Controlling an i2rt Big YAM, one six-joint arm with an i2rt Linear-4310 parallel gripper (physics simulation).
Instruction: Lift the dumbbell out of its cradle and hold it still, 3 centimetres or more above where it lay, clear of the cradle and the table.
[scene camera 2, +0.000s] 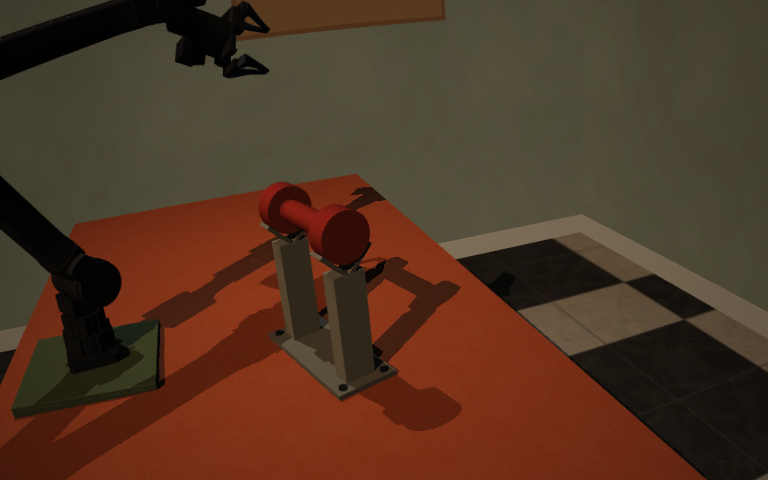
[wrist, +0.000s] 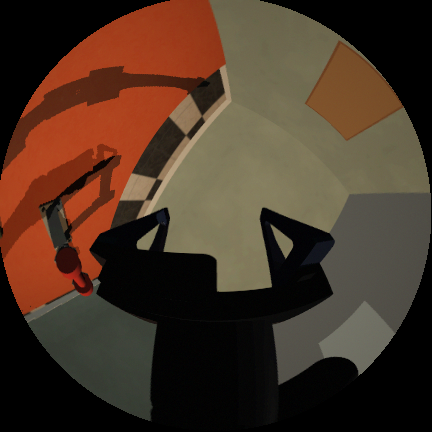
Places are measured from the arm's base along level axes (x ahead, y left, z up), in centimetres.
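Where they show: gripper, fingertip midpoint: (scene camera 2: 268, 51) (wrist: 214, 212); arm's base at its link origin: (scene camera 2: 93, 352).
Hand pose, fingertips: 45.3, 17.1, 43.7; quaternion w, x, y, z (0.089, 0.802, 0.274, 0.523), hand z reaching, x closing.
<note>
Each offset is from my fingertips to the centre of the thing, as dx, dy, dz. Level surfaces: height alone.
A red dumbbell @[-10.3, -39.3, -22.2] (scene camera 2: 300, 215) (wrist: 74, 270) lies level across the two V-shaped rests of a grey cradle @[-10.3, -39.3, -34.5] (scene camera 2: 349, 328) (wrist: 57, 226). The cradle has two upright posts on a flat base plate and stands on the orange table @[dz -45.1] (scene camera 2: 509, 418) (wrist: 60, 45). My gripper (scene camera 2: 267, 49) (wrist: 214, 212) is wide open with nothing between its fingers. In the scene view it is high above the table, up and to the left of the dumbbell and well apart from it. In the wrist view the dumbbell and cradle show at the lower left, outside the fingers.
The arm's base stands on a green plate (scene camera 2: 138, 350) at the table's left. Dark shadows of the arm and cradle fall across the table. A checkered floor (scene camera 2: 668, 362) (wrist: 152, 155) lies beyond the table's right edge. An orange-brown board (scene camera 2: 339, 16) (wrist: 355, 92) hangs on the wall.
</note>
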